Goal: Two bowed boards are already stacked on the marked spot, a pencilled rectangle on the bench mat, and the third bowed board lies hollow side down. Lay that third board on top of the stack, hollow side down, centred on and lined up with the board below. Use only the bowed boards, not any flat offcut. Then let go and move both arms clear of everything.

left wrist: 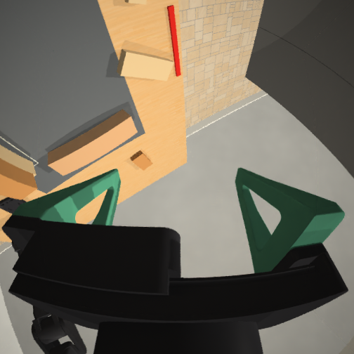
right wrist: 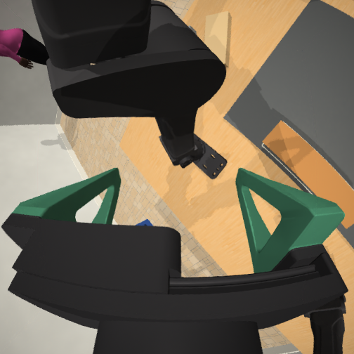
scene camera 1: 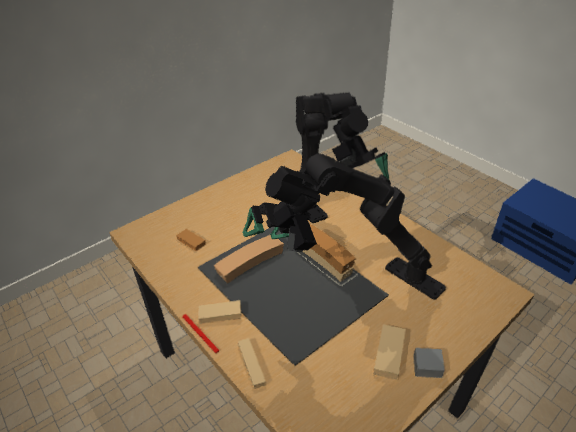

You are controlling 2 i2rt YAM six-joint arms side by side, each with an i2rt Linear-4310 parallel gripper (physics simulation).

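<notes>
The third bowed board lies hollow side down on the dark bench mat. The two-board stack, a pale board under an orange-brown board, stands along the pencilled rectangle; the left arm hides its far end in scene camera 1. My left gripper is open and empty, above and behind the third board, apart from it. My right gripper is open and empty, raised at the table's far right side, away from both the third board and the stack.
Pale blocks, a grey block, a red stick and a small brown block lie around the mat. The left arm's base is right of the stack. A blue cabinet stands on the floor.
</notes>
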